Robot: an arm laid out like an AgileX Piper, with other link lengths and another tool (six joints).
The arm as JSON. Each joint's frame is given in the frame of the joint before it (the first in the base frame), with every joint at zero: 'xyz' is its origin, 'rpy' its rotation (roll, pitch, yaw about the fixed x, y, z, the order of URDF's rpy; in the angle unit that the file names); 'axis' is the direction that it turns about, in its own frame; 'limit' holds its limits. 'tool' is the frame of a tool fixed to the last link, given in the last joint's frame.
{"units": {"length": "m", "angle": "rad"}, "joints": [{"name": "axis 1", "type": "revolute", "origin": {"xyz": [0.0, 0.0, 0.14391], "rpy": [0.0, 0.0, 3.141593]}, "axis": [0.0, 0.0, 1.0], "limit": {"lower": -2.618, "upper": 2.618}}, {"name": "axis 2", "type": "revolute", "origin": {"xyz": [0.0, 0.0, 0.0], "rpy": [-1.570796, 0.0, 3.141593]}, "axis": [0.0, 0.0, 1.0], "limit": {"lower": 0.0, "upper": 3.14}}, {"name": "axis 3", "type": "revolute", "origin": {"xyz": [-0.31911, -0.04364, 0.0], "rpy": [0.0, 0.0, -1.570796]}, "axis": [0.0, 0.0, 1.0], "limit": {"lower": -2.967, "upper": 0.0}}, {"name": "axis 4", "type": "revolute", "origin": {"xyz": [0.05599, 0.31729, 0.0], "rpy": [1.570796, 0.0, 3.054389]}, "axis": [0.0, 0.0, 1.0], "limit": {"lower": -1.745, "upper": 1.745}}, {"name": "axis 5", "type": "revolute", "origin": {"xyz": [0.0, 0.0, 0.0], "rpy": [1.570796, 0.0, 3.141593]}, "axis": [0.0, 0.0, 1.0], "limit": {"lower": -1.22, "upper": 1.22}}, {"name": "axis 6", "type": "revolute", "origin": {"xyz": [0.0, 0.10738, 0.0], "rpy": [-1.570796, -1.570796, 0.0]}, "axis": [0.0, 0.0, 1.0], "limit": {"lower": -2.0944, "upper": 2.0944}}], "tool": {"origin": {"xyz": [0.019, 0.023, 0.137], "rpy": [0.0, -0.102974, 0.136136]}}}
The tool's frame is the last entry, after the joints.
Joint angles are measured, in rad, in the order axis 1, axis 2, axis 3, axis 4, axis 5, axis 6. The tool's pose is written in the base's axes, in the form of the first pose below.
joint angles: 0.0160 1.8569 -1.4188 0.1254 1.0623 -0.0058
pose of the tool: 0.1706, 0.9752, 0.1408, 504.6; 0.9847, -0.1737, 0.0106, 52.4; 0.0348, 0.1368, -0.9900, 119.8; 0, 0, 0, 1
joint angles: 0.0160 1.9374 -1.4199 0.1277 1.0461 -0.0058
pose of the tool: 0.1751, 0.9815, 0.0778, 505.3; 0.9842, -0.1765, 0.0106, 52.5; 0.0242, 0.0747, -0.9969, 80.4; 0, 0, 0, 1
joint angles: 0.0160 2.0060 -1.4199 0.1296 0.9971 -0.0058
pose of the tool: 0.1819, 0.9816, 0.0580, 511.7; 0.9831, -0.1827, 0.0088, 52.1; 0.0192, 0.0554, -0.9983, 47.6; 0, 0, 0, 1
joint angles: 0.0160 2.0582 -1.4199 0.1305 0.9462 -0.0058
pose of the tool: 0.1880, 0.9805, 0.0563, 518.3; 0.9820, -0.1886, 0.0059, 51.3; 0.0164, 0.0542, -0.9984, 22.8; 0, 0, 0, 1
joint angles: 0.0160 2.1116 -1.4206 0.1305 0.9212 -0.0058
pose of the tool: 0.1911, 0.9812, 0.0285, 517.5; 0.9815, -0.1912, 0.0035, 50.8; 0.0089, 0.0273, -0.9996, -3.8; 0, 0, 0, 1
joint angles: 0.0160 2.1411 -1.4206 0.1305 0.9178 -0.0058
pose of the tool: 0.1916, 0.9815, 0.0024, 513.7; 0.9815, -0.1916, 0.0029, 50.6; 0.0033, 0.0018, -1.0000, -18.9; 0, 0, 0, 1
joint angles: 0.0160 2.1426 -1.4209 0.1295 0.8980 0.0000
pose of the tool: 0.1986, 0.9799, 0.0202, 518.5; 0.9801, -0.1987, 0.0009, 50.0; 0.0049, 0.0197, -0.9998, -19.1; 0, 0, 0, 1
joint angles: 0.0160 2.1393 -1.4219 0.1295 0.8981 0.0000
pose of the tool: 0.1986, 0.9798, 0.0244, 519.4; 0.9801, -0.1987, 0.0010, 50.0; 0.0058, 0.0238, -0.9997, -17.1; 0, 0, 0, 1
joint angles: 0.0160 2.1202 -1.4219 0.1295 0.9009 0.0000
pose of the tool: 0.1982, 0.9793, 0.0408, 521.7; 0.9801, -0.1984, 0.0015, 50.1; 0.0095, 0.0396, -0.9992, -7.2; 0, 0, 0, 1
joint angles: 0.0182 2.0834 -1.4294 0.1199 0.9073 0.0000
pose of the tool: 0.1897, 0.9787, 0.0788, 528.0; 0.9818, -0.1899, -0.0049, 49.8; 0.0102, 0.0783, -0.9969, 14.0; 0, 0, 0, 1
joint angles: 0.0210 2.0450 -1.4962 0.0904 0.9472 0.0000
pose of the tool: 0.1688, 0.9750, 0.1446, 546.8; 0.9857, -0.1670, -0.0248, 47.1; 0.0000, 0.1467, -0.9892, 54.9; 0, 0, 0, 1
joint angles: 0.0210 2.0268 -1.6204 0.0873 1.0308 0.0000
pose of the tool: 0.1605, 0.9659, 0.2030, 569.1; 0.9870, -0.1594, -0.0222, 48.1; 0.0109, 0.2039, -0.9789, 106.1; 0, 0, 0, 1
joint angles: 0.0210 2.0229 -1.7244 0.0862 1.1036 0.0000
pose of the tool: 0.1537, 0.9591, 0.2376, 582.1; 0.9880, -0.1535, -0.0195, 49.1; 0.0178, 0.2377, -0.9712, 143.9; 0, 0, 0, 1
